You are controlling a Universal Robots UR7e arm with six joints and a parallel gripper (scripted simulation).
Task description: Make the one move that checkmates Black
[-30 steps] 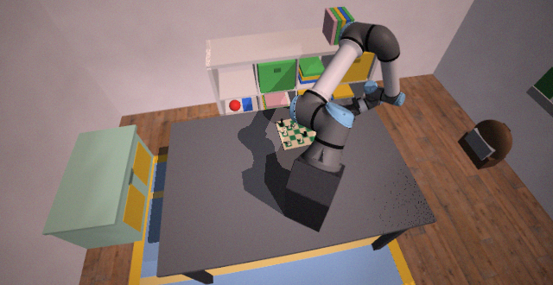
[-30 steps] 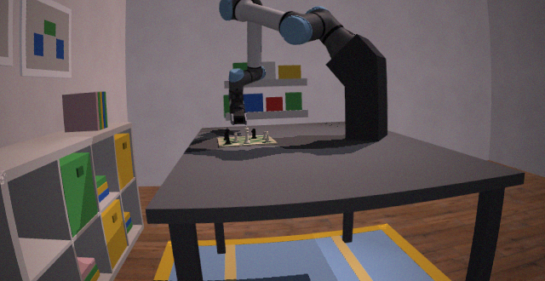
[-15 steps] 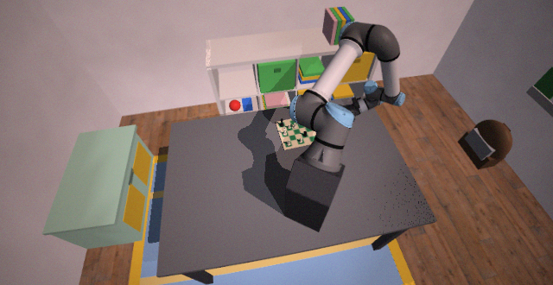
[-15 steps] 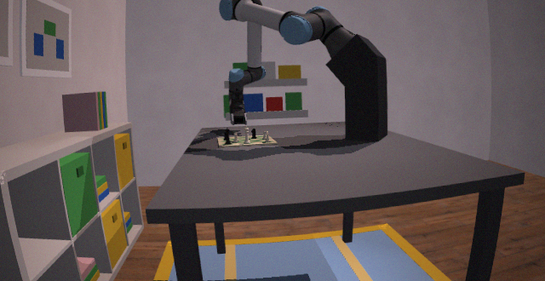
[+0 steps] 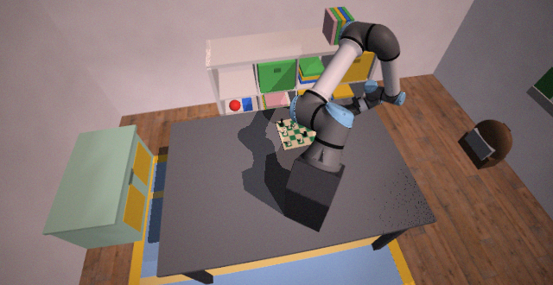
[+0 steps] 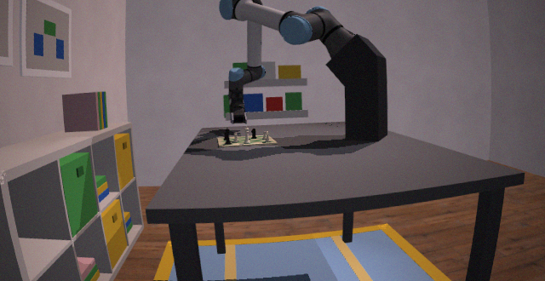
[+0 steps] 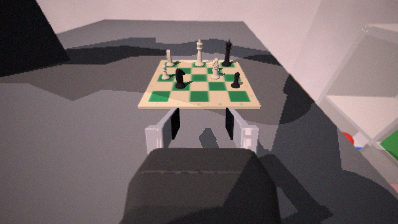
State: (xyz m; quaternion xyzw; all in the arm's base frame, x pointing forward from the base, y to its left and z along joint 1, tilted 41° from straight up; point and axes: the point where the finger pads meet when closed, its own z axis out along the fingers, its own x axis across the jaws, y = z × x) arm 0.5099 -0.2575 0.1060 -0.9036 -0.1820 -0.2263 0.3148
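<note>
Now: hand 4 cm short of the white piece, 21 cm to the right of it and 5 cm above it. Also, from my hand: chessboard 1 cm ahead, 21 cm to the left, 6 cm below; black pawn 8 cm ahead, 17 cm to the left, 5 cm below; tall black piece 3 cm behind, 18 cm to the left, 5 cm below.
</note>
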